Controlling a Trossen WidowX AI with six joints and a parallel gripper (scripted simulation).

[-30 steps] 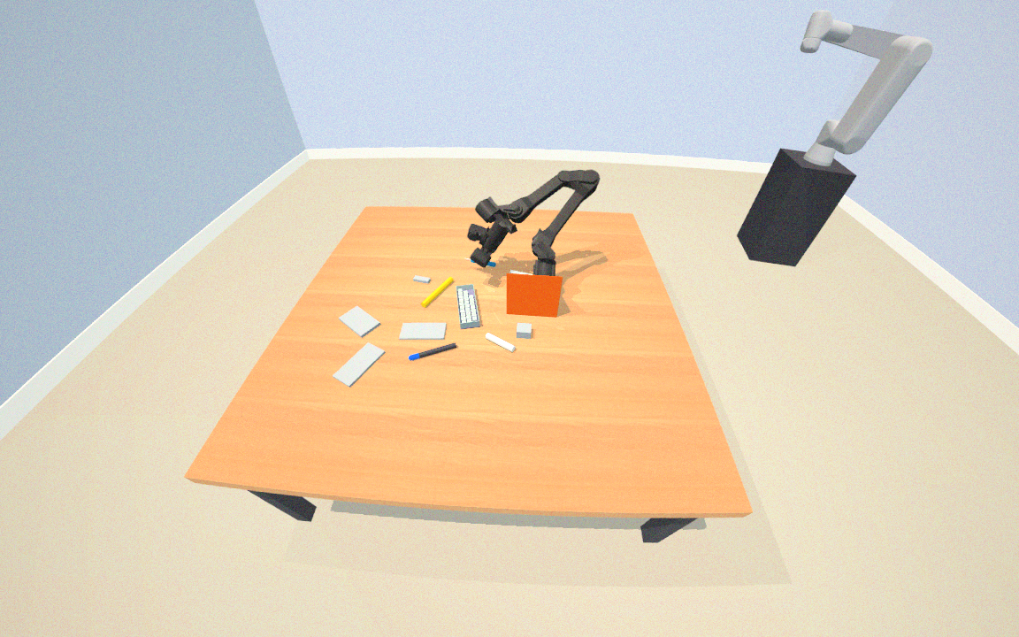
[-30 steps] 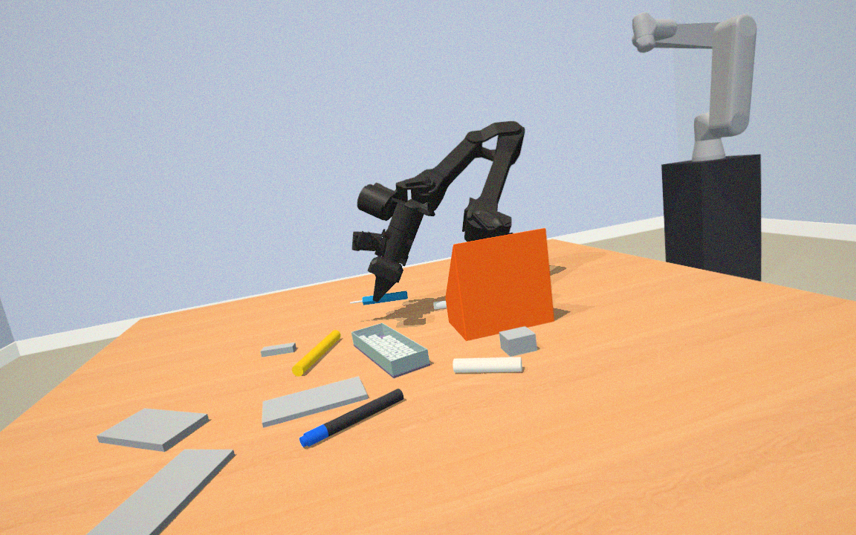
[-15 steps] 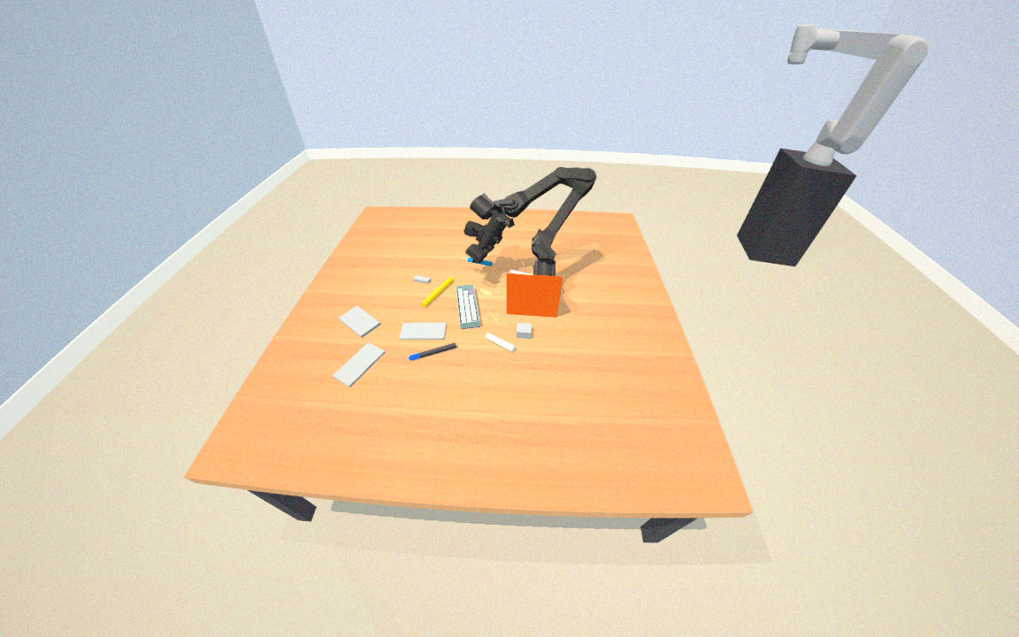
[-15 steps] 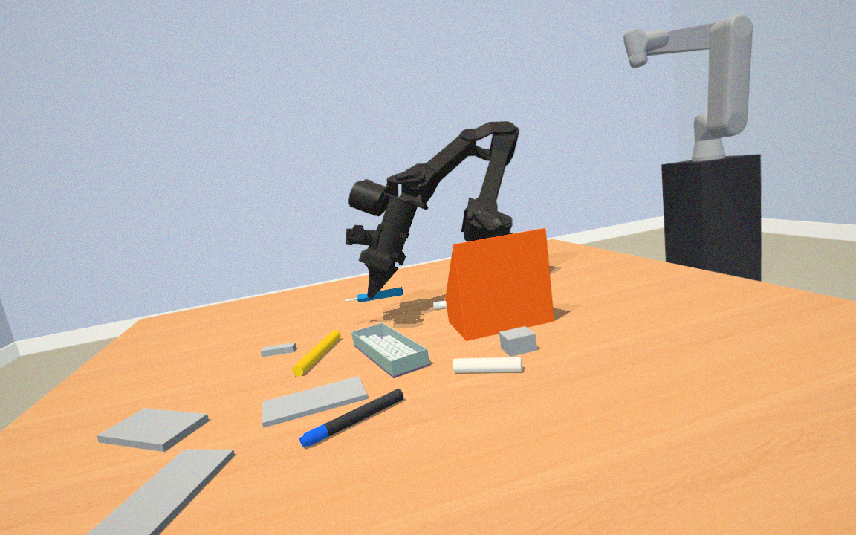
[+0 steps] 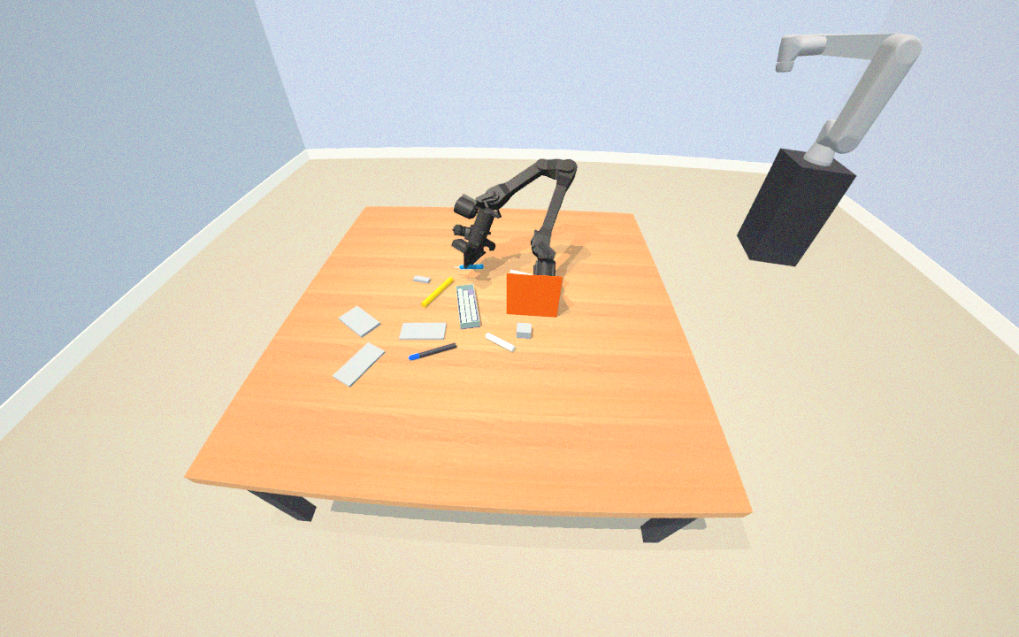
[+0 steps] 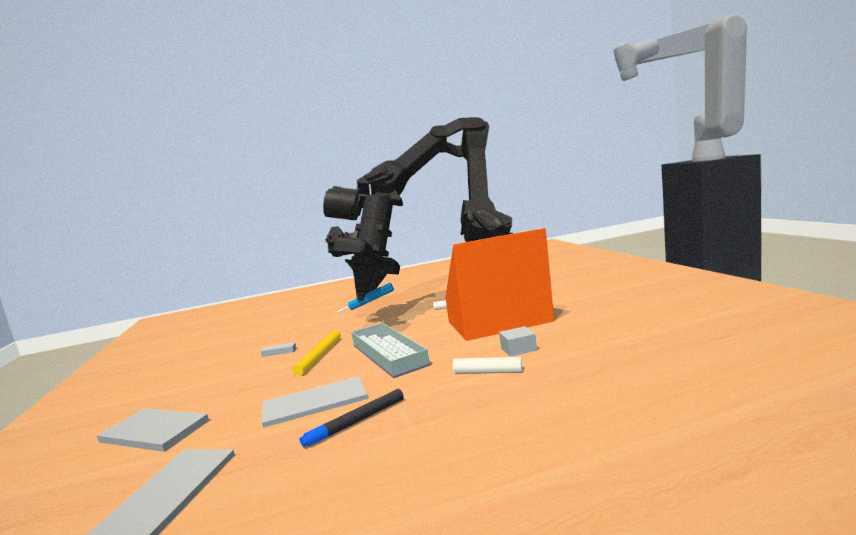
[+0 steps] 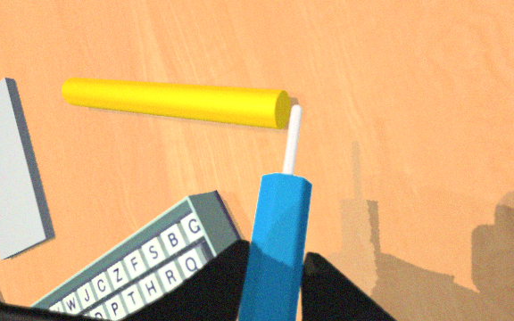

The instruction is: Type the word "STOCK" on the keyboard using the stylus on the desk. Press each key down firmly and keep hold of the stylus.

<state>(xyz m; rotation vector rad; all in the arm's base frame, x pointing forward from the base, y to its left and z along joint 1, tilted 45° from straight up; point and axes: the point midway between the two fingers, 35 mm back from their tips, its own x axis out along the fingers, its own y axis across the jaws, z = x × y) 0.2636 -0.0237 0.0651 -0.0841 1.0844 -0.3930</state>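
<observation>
Now: gripper tip 10 mm short of the blue stylus. The rest, counted from my gripper tip: thin grey tip: 40 mm ahead, 10 mm to the right, 10 mm below; then grey cube: 240 mm behind, 210 mm to the left, 50 mm below; then yellow cylinder: 80 mm ahead, 80 mm to the left, 50 mm below.
</observation>
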